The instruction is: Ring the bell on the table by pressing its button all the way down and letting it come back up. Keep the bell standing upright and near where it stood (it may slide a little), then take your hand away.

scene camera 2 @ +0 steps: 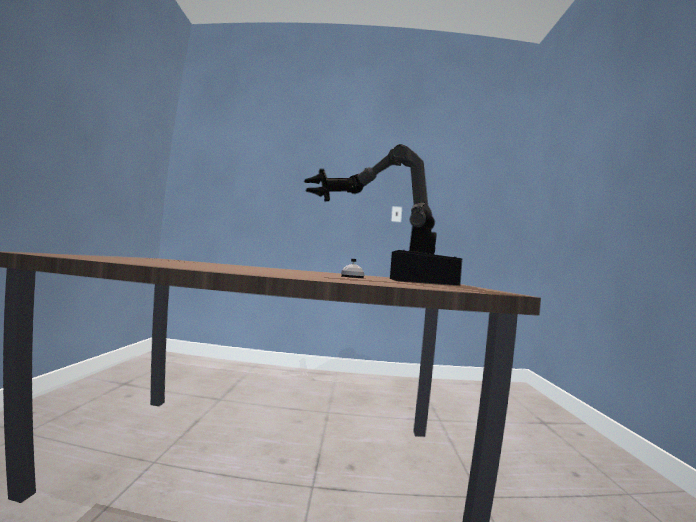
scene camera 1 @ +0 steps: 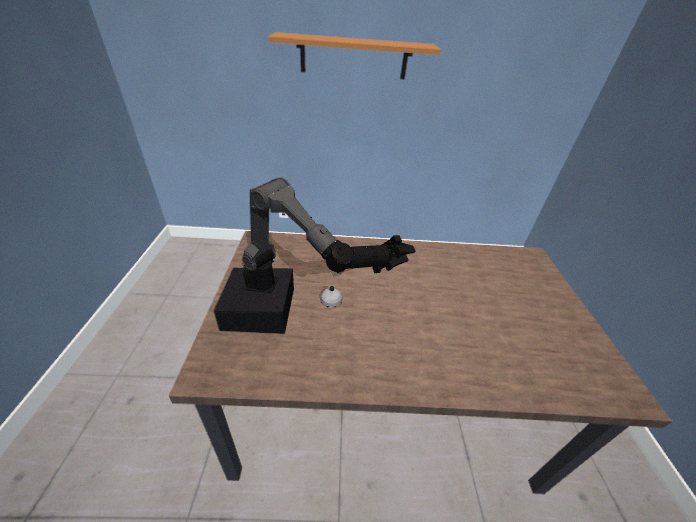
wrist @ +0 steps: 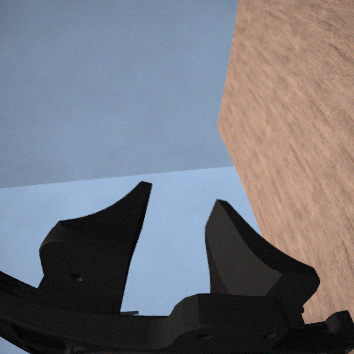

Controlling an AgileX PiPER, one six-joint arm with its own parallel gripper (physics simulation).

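Note:
A silver-white dome bell stands upright on the wooden table, close to the arm's base. Its small black button sticks up on top. My gripper is partly open and empty, with a gap between its fingertips. It points sideways, roughly level, high above the table and out beyond the bell, not touching it. The bell does not show in the wrist view.
The black base block of the arm stands on the table beside the bell. An orange shelf is fixed high on the blue back wall. The table's edge and blue walls show in the wrist view.

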